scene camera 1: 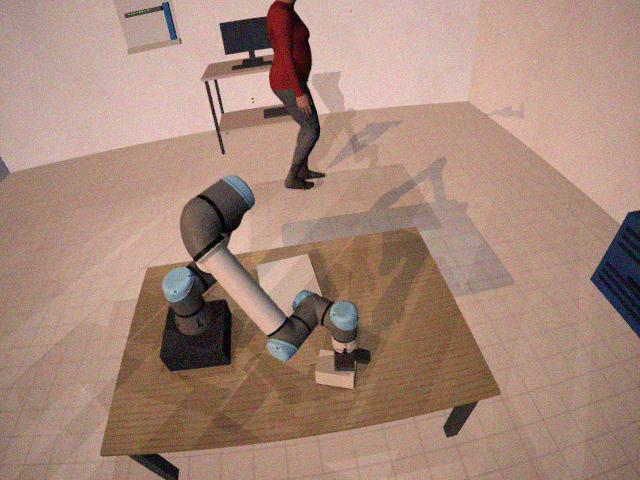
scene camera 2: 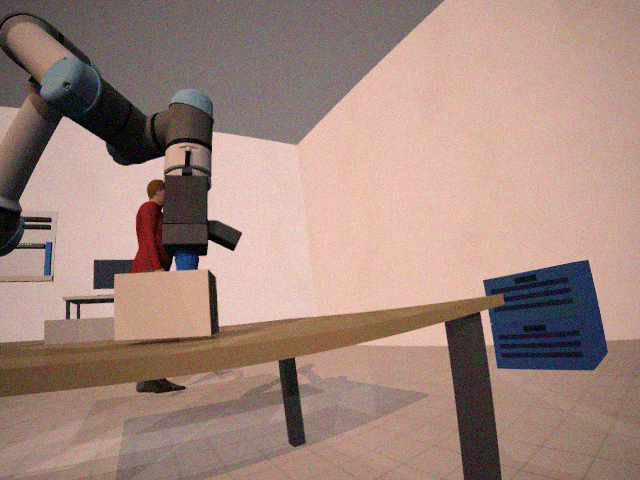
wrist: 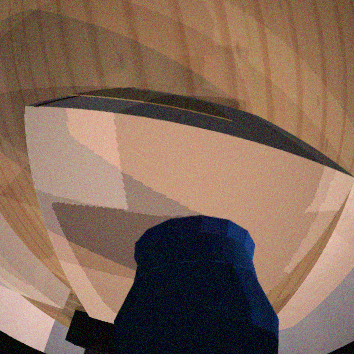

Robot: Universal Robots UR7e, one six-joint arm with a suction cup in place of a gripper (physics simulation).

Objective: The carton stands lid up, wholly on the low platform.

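Pixels of known places: hand, tool point: [scene camera 2: 186,283] [wrist: 192,232]; arm's base, link origin: [scene camera 1: 195,319].
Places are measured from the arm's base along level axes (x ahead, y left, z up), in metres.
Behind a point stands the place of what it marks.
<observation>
The beige carton [scene camera 1: 330,378] {x 0.519, y -0.213, z -0.043 m} [scene camera 2: 164,305] {x 0.536, y -0.216, z -0.054 m} [wrist: 211,168] stands on the wooden table [scene camera 1: 413,320] {x 0.839, y 0.059, z -0.103 m} [scene camera 2: 310,330] {x 0.713, y -0.278, z -0.103 m} [wrist: 246,42] {x 0.643, y -0.217, z -0.103 m} near its front edge, with a dark side face to the right. My blue suction cup [scene camera 2: 186,260] [wrist: 194,228] presses straight down on the carton's top, right of its middle, and is sealed on it. In scene camera 1 the tool body [scene camera 1: 345,359] {x 0.572, y -0.224, z 0.101 m} hides the cup. The low platform [scene camera 1: 287,278] {x 0.326, y 0.261, z -0.056 m} [scene camera 2: 77,330] {x 0.324, y 0.056, z -0.079 m} is a pale flat slab farther back on the table, behind the arm's forearm and apart from the carton.
The robot base [scene camera 1: 196,335] {x 0.024, y -0.075, z 0.001 m} stands at the table's left side. A person in red [scene camera 1: 291,77] [scene camera 2: 150,237] walks on the floor behind the table, near a desk with a monitor [scene camera 1: 232,71]. A blue cabinet [scene camera 1: 620,269] [scene camera 2: 548,314] stands at the right.
</observation>
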